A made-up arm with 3 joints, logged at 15 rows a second.
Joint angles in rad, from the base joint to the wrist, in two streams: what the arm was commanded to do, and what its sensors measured. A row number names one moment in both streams.
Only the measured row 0 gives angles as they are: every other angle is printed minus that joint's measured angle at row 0.
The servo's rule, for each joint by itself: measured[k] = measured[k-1] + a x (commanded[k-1-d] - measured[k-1]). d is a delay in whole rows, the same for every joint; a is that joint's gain. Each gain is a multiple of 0.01, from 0.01 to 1. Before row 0 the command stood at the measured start. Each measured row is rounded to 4 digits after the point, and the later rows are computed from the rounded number. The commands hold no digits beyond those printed.
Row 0, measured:
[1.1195, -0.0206, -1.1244]
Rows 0 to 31, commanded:
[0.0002, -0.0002, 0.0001]
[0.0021, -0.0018, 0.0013]
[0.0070, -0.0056, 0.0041]
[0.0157, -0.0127, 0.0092]
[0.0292, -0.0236, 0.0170]
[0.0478, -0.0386, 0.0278]
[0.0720, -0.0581, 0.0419]
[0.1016, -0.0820, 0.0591]
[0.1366, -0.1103, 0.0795]
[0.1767, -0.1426, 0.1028]
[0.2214, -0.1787, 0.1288]
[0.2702, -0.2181, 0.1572]
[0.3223, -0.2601, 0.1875]
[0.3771, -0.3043, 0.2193]
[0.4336, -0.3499, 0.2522]
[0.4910, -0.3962, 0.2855]
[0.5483, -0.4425, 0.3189]
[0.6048, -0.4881, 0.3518]
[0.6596, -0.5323, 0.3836]
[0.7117, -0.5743, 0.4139]
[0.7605, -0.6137, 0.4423]
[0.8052, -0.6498, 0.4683]
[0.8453, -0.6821, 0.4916]
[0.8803, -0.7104, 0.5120]
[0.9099, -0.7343, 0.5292]
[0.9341, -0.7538, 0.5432]
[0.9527, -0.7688, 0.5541]
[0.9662, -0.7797, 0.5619]
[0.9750, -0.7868, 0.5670]
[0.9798, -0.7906, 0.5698]
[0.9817, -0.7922, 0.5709]
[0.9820, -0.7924, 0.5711]
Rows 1 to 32, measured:
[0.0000, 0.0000, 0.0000]
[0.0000, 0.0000, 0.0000]
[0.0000, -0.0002, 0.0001]
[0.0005, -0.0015, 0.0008]
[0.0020, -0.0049, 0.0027]
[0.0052, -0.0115, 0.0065]
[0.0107, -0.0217, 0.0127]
[0.0192, -0.0359, 0.0216]
[0.0313, -0.0545, 0.0336]
[0.0475, -0.0776, 0.0486]
[0.0680, -0.1051, 0.0668]
[0.0930, -0.1366, 0.0880]
[0.1225, -0.1720, 0.1121]
[0.1565, -0.2107, 0.1387]
[0.1946, -0.2522, 0.1675]
[0.2366, -0.2960, 0.1981]
[0.2819, -0.3413, 0.2300]
[0.3300, -0.3874, 0.2627]
[0.3802, -0.4337, 0.2959]
[0.4319, -0.4794, 0.3289]
[0.4843, -0.5238, 0.3612]
[0.5366, -0.5662, 0.3923]
[0.5881, -0.6061, 0.4218]
[0.6380, -0.6428, 0.4492]
[0.6857, -0.6758, 0.4742]
[0.7305, -0.7049, 0.4965]
[0.7718, -0.7296, 0.5158]
[0.8091, -0.7499, 0.5320]
[0.8421, -0.7658, 0.5450]
[0.8706, -0.7775, 0.5550]
[0.8946, -0.7853, 0.5621]
[0.9142, -0.7898, 0.5666]
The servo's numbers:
d 2
a 0.23 0.84 0.59

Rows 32 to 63, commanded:
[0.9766, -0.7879, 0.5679]
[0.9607, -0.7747, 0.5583]
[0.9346, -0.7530, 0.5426]
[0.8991, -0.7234, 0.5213]
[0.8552, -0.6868, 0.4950]
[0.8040, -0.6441, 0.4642]
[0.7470, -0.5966, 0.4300]
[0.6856, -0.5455, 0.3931]
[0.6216, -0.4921, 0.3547]
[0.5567, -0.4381, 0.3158]
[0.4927, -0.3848, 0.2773]
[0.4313, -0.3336, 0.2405]
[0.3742, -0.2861, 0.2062]
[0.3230, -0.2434, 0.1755]
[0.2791, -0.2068, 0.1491]
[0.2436, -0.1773, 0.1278]
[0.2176, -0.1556, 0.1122]
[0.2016, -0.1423, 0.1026]
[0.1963, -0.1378, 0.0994]
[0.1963, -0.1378, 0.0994]
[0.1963, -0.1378, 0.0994]
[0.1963, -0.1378, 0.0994]
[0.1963, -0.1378, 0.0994]
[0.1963, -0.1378, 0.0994]
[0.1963, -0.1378, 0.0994]
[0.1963, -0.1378, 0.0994]
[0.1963, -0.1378, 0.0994]
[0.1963, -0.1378, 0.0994]
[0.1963, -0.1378, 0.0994]
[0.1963, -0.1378, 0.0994]
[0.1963, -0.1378, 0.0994]
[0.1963, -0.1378, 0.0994]
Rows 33 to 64, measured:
[0.9297, -0.7918, 0.5691]
[0.9417, -0.7923, 0.5703]
[0.9497, -0.7886, 0.5689]
[0.9522, -0.7769, 0.5626]
[0.9482, -0.7568, 0.5508]
[0.9369, -0.7287, 0.5334]
[0.9181, -0.6935, 0.5107]
[0.8919, -0.6520, 0.4833]
[0.8586, -0.6055, 0.4519]
[0.8188, -0.5551, 0.4172]
[0.7734, -0.5022, 0.3803]
[0.7236, -0.4484, 0.3422]
[0.6705, -0.3950, 0.3039]
[0.6155, -0.3434, 0.2665]
[0.5600, -0.2953, 0.2309]
[0.5055, -0.2517, 0.1982]
[0.4534, -0.2140, 0.1692]
[0.4051, -0.1832, 0.1448]
[0.3620, -0.1600, 0.1256]
[0.3251, -0.1451, 0.1120]
[0.2955, -0.1390, 0.1046]
[0.2727, -0.1380, 0.1015]
[0.2551, -0.1378, 0.1003]
[0.2416, -0.1378, 0.0998]
[0.2312, -0.1378, 0.0996]
[0.2232, -0.1378, 0.0995]
[0.2170, -0.1378, 0.0994]
[0.2122, -0.1378, 0.0994]
[0.2085, -0.1378, 0.0994]
[0.2057, -0.1378, 0.0994]
[0.2035, -0.1378, 0.0994]
[0.2018, -0.1378, 0.0994]

